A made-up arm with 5 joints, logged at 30 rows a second.
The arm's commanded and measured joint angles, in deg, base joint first. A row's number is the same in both.
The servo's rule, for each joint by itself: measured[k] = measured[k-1] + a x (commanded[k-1-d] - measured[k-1]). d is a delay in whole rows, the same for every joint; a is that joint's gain. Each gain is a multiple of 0.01, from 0.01 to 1. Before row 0 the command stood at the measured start. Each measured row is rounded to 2 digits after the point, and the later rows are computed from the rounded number. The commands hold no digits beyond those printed.
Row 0, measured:
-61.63, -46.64, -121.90, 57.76, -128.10
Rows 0 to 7, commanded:
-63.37, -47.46, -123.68, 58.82, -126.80
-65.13, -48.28, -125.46, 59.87, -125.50
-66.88, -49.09, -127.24, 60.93, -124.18
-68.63, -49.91, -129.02, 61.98, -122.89
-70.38, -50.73, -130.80, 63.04, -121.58
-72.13, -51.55, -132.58, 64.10, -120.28
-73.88, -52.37, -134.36, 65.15, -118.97
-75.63, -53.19, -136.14, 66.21, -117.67
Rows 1 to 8, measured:
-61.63, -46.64, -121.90, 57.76, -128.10
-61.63, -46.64, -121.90, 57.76, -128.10
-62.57, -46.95, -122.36, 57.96, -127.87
-63.95, -47.46, -123.17, 58.32, -127.44
-65.53, -48.08, -124.23, 58.82, -126.85
-67.20, -48.78, -125.48, 59.42, -126.14
-68.92, -49.52, -126.86, 60.11, -125.32
-70.65, -50.29, -128.35, 60.87, -124.41
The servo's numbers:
d 2
a 0.54 0.38 0.26 0.19 0.18

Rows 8 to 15, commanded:
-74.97, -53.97, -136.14, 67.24, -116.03
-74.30, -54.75, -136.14, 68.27, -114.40
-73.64, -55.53, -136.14, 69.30, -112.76
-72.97, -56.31, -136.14, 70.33, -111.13
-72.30, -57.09, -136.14, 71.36, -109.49
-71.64, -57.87, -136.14, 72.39, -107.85
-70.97, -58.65, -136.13, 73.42, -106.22
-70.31, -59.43, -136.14, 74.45, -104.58
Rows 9 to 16, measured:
-72.39, -51.08, -129.91, 61.68, -123.43
-74.14, -51.88, -131.53, 62.54, -122.39
-74.59, -52.67, -132.73, 63.43, -121.25
-74.43, -53.46, -133.62, 64.35, -120.02
-74.00, -54.25, -134.28, 65.29, -118.71
-73.44, -55.03, -134.76, 66.25, -117.35
-72.82, -55.81, -135.12, 67.22, -115.94
-72.18, -56.59, -135.39, 68.20, -114.48

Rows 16 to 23, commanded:
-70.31, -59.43, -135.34, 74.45, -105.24
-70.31, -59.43, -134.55, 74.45, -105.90
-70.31, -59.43, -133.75, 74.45, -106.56
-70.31, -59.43, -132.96, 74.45, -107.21
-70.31, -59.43, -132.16, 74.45, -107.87
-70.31, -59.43, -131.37, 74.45, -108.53
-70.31, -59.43, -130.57, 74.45, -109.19
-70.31, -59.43, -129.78, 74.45, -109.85
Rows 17 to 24, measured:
-71.53, -57.37, -135.58, 69.19, -112.99
-70.87, -58.15, -135.73, 70.19, -111.48
-70.57, -58.64, -135.63, 71.00, -110.36
-70.43, -58.94, -135.35, 71.66, -109.56
-70.37, -59.13, -134.93, 72.19, -109.02
-70.34, -59.24, -134.42, 72.62, -108.69
-70.32, -59.31, -133.83, 72.97, -108.54
-70.31, -59.36, -133.19, 73.25, -108.54

